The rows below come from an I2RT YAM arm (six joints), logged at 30 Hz.
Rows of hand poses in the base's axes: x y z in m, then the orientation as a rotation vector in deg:
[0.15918, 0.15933, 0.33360, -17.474, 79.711, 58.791]
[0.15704, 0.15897, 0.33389, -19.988, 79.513, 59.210]
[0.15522, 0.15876, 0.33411, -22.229, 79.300, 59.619]
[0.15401, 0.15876, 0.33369, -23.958, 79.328, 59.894]
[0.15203, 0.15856, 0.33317, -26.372, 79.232, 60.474]
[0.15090, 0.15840, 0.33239, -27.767, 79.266, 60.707]
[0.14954, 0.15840, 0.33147, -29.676, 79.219, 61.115]
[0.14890, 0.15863, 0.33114, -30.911, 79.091, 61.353]
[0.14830, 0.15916, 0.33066, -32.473, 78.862, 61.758]
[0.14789, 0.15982, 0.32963, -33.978, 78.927, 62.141]
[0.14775, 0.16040, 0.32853, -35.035, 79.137, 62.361]
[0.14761, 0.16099, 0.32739, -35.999, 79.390, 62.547]
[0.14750, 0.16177, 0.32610, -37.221, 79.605, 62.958]
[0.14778, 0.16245, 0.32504, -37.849, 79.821, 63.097]
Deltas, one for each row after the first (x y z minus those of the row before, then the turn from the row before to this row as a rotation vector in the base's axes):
[-0.00214, -0.00036, 0.00029, -1.147, -0.857, 1.742]
[-0.00182, -0.00021, 0.00022, -0.990, -0.761, 1.585]
[-0.00121, 0.00000, -0.00042, -0.875, -0.429, 1.211]
[-0.00198, -0.00020, -0.00052, -1.067, -0.617, 1.829]
[-0.00113, -0.00016, -0.00078, -0.708, -0.312, 0.992]
[-0.00136, 0.00000, -0.00092, -0.883, -0.454, 1.421]
[-0.00064, 0.00023, -0.00033, -0.535, -0.374, 0.903]
[-0.00060, 0.00053, -0.00048, -0.598, -0.475, 1.217]
[-0.00041, 0.00066, -0.00103, -0.727, -0.224, 1.169]
[-0.00014, 0.00058, -0.00110, -0.617, -0.044, 0.786]
[-0.00014, 0.00059, -0.00114, -0.600, 0.006, 0.707]
[-0.00011, 0.00078, -0.00129, -0.632, 0.008, 1.017]
[0.00028, 0.00068, -0.00106, -0.410, 0.055, 0.472]

